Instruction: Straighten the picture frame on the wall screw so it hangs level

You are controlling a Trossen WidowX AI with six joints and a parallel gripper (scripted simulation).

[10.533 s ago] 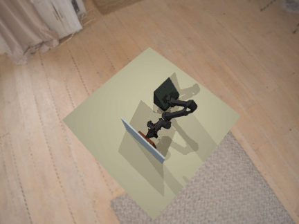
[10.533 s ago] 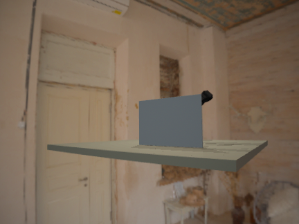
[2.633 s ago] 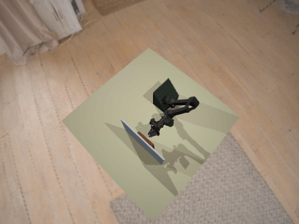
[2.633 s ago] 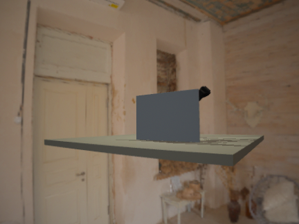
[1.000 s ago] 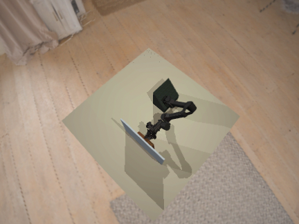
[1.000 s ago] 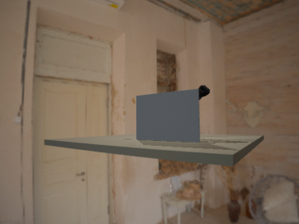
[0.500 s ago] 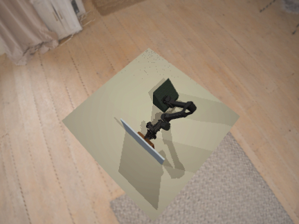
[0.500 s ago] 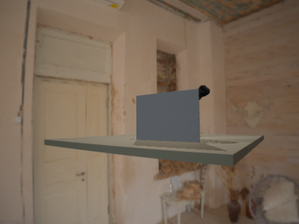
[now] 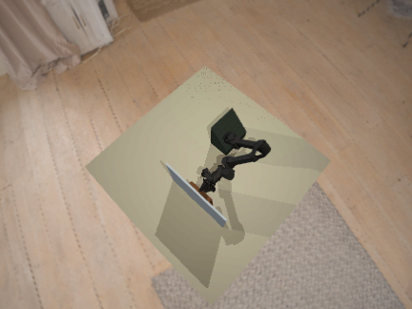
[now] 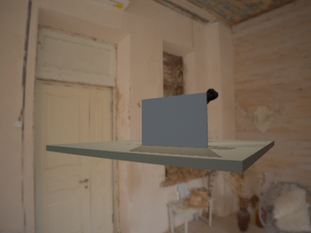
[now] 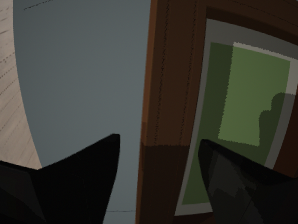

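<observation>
My gripper tip is now 10 mm short of the picture frame, 10 mm to the right of it and 50 mm above it. Also, from my gripper tip: grey-blue wall panel 20 mm ahead, 10 mm to the right, 70 mm below.
</observation>
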